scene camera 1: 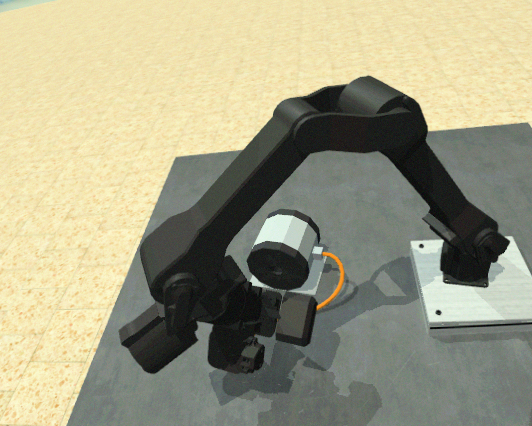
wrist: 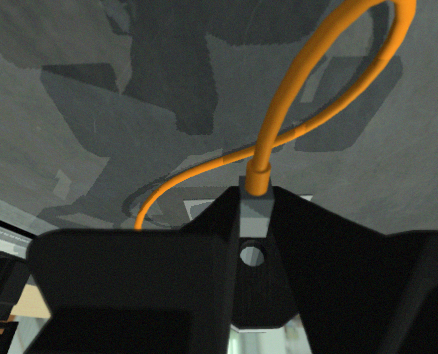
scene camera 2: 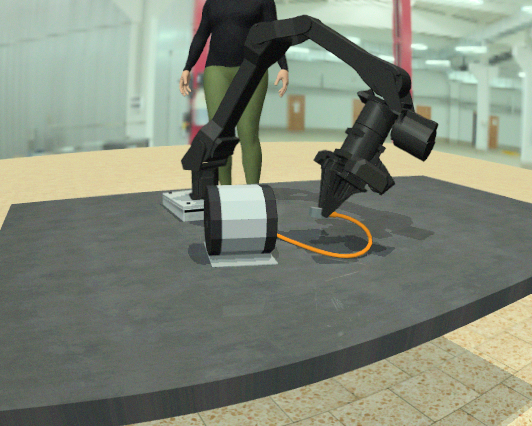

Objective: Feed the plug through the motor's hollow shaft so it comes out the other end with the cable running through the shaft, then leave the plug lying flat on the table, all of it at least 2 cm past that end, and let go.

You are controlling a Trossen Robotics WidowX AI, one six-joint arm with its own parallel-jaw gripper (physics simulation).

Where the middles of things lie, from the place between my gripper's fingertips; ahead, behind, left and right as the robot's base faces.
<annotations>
Now: the grey plug [wrist: 255,212] right at my hand.
</annotations>
